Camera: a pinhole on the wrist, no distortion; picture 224 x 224 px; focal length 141.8 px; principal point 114.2 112.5 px. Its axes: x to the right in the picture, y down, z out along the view. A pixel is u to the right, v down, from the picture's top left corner.
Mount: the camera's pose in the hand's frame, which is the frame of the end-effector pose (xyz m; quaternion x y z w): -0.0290 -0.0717 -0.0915 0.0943 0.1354 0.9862 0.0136
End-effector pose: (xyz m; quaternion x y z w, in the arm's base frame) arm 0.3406 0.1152 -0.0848 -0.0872 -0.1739 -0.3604 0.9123
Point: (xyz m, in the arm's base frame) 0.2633 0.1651 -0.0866
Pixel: 208 90
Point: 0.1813 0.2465 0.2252
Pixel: 156 138
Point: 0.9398 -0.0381 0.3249
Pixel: outside the picture
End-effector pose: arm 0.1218 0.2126 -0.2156 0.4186 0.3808 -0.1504 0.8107
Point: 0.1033 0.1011 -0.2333
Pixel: 122 167
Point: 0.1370 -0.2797 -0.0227
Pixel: 185 189
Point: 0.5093 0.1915 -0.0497
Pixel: 92 34
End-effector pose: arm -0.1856 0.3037 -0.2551 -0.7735 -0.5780 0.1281 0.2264
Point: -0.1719 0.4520 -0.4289
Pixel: 67 86
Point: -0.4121 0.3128 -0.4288
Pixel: 161 170
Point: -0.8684 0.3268 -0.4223
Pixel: outside the picture
